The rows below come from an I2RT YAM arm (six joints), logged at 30 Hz.
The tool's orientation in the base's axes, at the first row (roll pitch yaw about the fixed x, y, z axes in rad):
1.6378 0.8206 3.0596
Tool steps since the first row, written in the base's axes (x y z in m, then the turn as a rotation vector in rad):
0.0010 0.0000 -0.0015 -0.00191 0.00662 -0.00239
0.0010 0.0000 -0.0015 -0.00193 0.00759 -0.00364
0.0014 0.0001 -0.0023 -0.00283 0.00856 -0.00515
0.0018 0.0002 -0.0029 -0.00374 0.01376 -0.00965
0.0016 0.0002 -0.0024 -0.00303 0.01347 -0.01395
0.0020 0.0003 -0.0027 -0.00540 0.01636 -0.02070
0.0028 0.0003 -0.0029 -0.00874 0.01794 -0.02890
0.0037 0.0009 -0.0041 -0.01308 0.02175 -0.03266
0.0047 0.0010 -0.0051 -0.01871 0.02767 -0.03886
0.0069 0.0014 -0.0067 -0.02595 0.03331 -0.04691
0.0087 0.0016 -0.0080 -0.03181 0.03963 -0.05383
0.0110 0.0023 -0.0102 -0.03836 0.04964 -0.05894
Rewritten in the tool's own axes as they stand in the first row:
0.0004 -0.0017 0.0002 0.00342 0.00059 0.00642
0.0004 -0.0017 0.0002 0.00440 -0.00012 0.00743
0.0007 -0.0026 0.0004 0.00617 -0.00038 0.00834
0.0009 -0.0032 0.0006 0.01037 -0.00212 0.01358
0.0007 -0.0028 0.0005 0.01302 -0.00560 0.01358
0.0006 -0.0032 0.0007 0.01973 -0.00811 0.01644
0.0002 -0.0040 0.0008 0.02808 -0.01108 0.01795
0.0005 -0.0053 0.0016 0.03399 -0.01002 0.02132
0.0006 -0.0067 0.0018 0.04269 -0.00943 0.02674
0.0003 -0.0094 0.0026 0.05381 -0.00896 0.03174
0.0000 -0.0115 0.0031 0.06321 -0.00864 0.03755
0.0001 -0.0146 0.0042 0.07195 -0.00612 0.04685

